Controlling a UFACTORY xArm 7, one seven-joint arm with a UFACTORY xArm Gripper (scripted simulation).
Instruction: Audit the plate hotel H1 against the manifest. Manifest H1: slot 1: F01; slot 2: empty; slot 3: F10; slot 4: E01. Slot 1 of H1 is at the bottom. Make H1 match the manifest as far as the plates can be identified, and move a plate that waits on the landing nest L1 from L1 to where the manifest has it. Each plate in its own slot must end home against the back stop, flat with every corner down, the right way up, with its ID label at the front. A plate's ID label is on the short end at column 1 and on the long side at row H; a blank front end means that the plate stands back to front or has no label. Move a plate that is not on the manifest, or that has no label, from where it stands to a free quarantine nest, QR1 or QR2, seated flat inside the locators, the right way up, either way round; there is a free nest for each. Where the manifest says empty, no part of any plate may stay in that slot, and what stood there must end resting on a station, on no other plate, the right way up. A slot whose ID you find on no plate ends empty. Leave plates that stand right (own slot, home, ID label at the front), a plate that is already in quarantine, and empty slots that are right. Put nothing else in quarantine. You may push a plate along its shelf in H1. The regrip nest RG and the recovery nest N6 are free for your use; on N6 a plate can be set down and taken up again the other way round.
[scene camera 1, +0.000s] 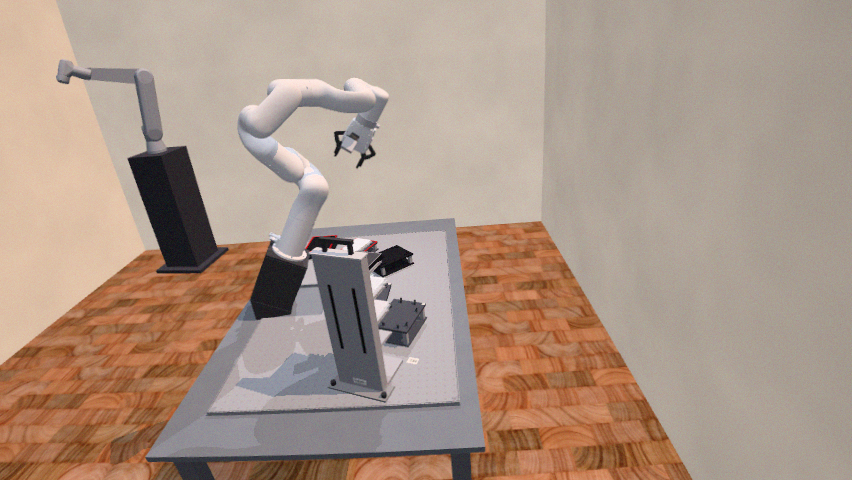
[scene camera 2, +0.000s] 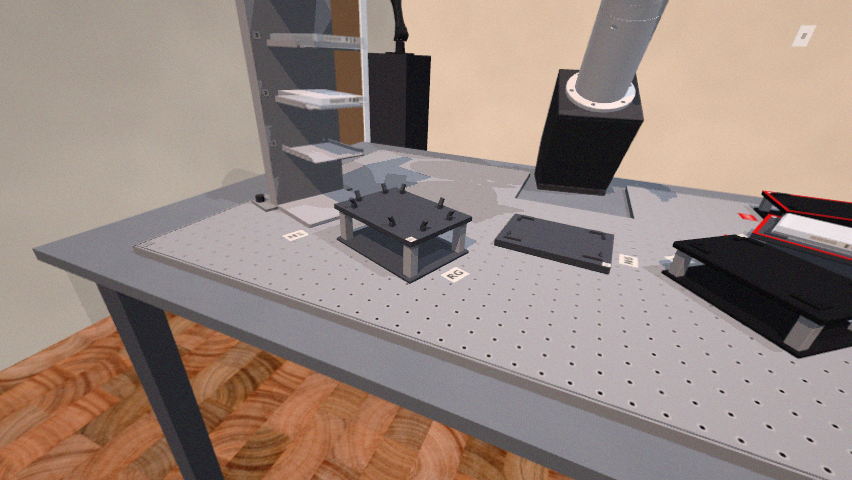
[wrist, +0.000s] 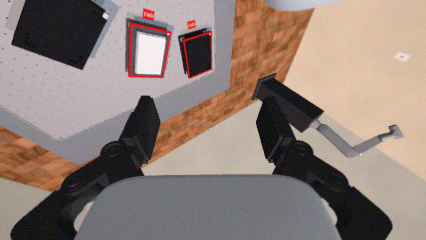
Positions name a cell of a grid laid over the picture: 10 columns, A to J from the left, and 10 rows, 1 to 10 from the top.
I see my gripper (scene camera 1: E4), a white plate (wrist: D3), a white plate (scene camera 2: D3), a regrip nest RG (scene camera 2: E5), a flat recovery nest N6 (scene camera 2: G6), a plate hotel H1 (scene camera 2: D4) and a quarantine nest QR2 (wrist: E3).
My gripper also shows in the wrist view (wrist: E5). The regrip nest RG is seen too in scene camera 1 (scene camera 1: E7). The plate hotel H1 also shows in scene camera 1 (scene camera 1: E6).
